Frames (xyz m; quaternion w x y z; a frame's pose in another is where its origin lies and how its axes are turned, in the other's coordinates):
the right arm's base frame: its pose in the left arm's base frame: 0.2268 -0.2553 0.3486 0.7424 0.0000 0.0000 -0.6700
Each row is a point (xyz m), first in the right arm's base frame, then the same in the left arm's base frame.
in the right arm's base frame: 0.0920 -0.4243 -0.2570
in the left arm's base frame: -0.1859 -0.3902 0.0916
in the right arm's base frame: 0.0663 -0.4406 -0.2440
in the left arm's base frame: -0.2047 -0.3663 0.1046
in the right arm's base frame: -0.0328 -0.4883 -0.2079
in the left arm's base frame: -0.2623 -0.2726 0.1407
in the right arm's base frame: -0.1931 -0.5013 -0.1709
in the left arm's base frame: -0.2916 -0.1145 0.1777
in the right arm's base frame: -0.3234 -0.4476 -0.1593
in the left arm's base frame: -0.2515 0.0206 0.1893
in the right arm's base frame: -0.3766 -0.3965 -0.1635
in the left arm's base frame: -0.2061 0.0788 0.1851
